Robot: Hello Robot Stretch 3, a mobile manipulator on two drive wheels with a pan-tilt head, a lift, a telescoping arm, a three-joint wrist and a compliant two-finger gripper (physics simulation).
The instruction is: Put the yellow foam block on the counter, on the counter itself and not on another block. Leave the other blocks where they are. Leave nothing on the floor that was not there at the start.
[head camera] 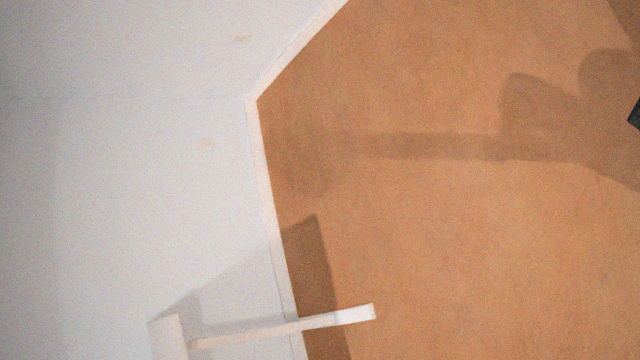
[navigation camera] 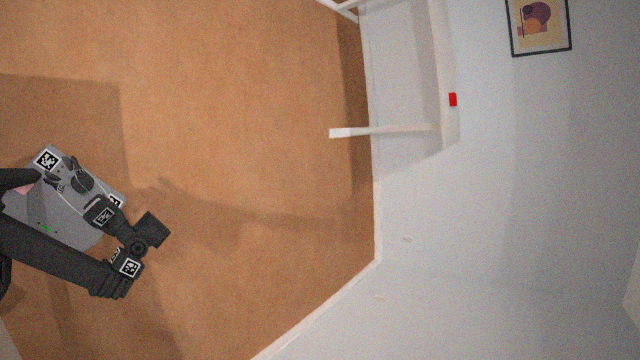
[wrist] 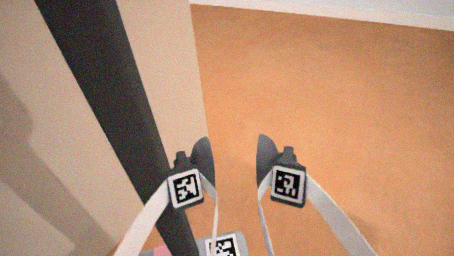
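The yellow foam block does not show in these views. A small red block is on the white table at the wall in the navigation view. My gripper is open, with a gap between its fingertips and orange-brown floor behind that gap in the wrist view. In the navigation view it is folded back over the grey base. A plain beige surface stands at the left of the wrist view, behind the dark arm; whether it is part of the counter I cannot tell.
The white table has a leg reaching out over the floor. White skirting runs along the wall to a corner. A framed picture hangs on the wall. My grey base is at the navigation view's left.
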